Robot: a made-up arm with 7 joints. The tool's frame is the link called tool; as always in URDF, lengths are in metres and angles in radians. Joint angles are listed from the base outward.
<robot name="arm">
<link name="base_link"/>
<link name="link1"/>
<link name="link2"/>
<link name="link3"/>
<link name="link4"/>
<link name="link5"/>
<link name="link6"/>
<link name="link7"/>
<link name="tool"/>
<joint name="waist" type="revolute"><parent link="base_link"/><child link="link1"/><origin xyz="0.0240 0.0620 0.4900" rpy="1.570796 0.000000 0.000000"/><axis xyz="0 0 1"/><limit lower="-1.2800" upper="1.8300"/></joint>
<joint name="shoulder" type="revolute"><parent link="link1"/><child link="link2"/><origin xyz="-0.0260 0.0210 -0.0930" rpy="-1.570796 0.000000 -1.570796"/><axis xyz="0 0 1"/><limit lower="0.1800" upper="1.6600"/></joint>
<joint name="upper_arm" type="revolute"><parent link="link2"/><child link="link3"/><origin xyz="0.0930 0.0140 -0.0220" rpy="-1.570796 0.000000 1.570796"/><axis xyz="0 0 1"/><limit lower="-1.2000" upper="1.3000"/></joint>
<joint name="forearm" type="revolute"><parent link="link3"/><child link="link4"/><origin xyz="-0.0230 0.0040 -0.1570" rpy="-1.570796 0.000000 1.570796"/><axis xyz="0 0 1"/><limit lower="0.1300" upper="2.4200"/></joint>
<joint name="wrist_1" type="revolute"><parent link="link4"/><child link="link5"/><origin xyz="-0.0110 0.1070 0.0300" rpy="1.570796 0.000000 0.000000"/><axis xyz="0 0 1"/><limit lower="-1.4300" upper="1.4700"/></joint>
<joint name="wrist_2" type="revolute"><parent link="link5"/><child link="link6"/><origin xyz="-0.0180 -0.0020 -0.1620" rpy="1.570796 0.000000 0.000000"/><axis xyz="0 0 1"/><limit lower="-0.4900" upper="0.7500"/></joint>
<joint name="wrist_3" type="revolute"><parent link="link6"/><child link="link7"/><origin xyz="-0.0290 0.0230 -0.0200" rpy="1.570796 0.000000 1.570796"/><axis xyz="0 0 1"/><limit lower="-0.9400" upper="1.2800"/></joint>
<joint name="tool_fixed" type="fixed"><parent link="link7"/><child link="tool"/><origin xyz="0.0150 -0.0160 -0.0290" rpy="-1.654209 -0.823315 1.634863"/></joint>
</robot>
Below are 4 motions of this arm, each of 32 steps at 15 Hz.
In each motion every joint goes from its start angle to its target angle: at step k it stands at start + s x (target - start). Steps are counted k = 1, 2, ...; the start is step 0. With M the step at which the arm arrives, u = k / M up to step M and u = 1 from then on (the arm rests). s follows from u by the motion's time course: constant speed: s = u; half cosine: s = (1 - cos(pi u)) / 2; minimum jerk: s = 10 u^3 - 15 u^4 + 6 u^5.
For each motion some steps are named. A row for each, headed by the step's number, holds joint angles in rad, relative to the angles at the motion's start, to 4 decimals.
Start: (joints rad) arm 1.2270 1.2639 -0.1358 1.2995 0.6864 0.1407 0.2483
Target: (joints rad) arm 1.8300 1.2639 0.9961 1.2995 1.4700 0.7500 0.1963
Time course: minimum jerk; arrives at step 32
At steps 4, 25, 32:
4: 0.0097 0.0000 0.0182 0.0000 0.0126 0.0098 -0.0008
25: 0.5588 0.0000 1.0489 0.0000 0.7261 0.5646 -0.0482
32: 0.6030 0.0000 1.1319 0.0000 0.7836 0.6093 -0.0520

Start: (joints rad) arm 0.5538 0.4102 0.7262 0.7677 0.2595 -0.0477 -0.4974
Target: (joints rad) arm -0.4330 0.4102 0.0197 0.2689 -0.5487 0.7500 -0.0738
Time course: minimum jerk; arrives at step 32
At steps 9, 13, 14, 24, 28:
9: -0.1373 0.0000 -0.0983 -0.0694 -0.1125 0.1110 0.0590
13: -0.3240 0.0000 -0.2319 -0.1638 -0.2653 0.2619 0.1391
14: -0.3790 0.0000 -0.2713 -0.1916 -0.3104 0.3063 0.1627
24: -0.8847 0.0000 -0.6334 -0.4472 -0.7245 0.7151 0.3798
28: -0.9710 0.0000 -0.6952 -0.4908 -0.7952 0.7849 0.4168

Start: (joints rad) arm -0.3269 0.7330 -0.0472 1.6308 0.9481 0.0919 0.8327
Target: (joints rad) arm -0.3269 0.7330 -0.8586 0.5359 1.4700 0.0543 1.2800
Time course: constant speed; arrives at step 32
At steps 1, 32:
1: 0.0000 0.0000 -0.0254 -0.0342 0.0163 -0.0012 0.0140
32: 0.0000 0.0000 -0.8114 -1.0949 0.5219 -0.0376 0.4473

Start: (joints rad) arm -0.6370 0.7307 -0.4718 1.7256 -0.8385 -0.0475 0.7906
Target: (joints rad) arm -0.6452 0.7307 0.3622 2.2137 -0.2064 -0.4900 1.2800
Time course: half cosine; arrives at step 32
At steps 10, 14, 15, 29, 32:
10: -0.0018 0.0000 0.1853 0.1085 0.1405 -0.0983 0.1088
14: -0.0033 0.0000 0.3356 0.1964 0.2544 -0.1781 0.1970
15: -0.0037 0.0000 0.3761 0.2201 0.2851 -0.1996 0.2207
29: -0.0080 0.0000 0.8160 0.4776 0.6185 -0.4330 0.4789
32: -0.0082 0.0000 0.8340 0.4881 0.6321 -0.4425 0.4894

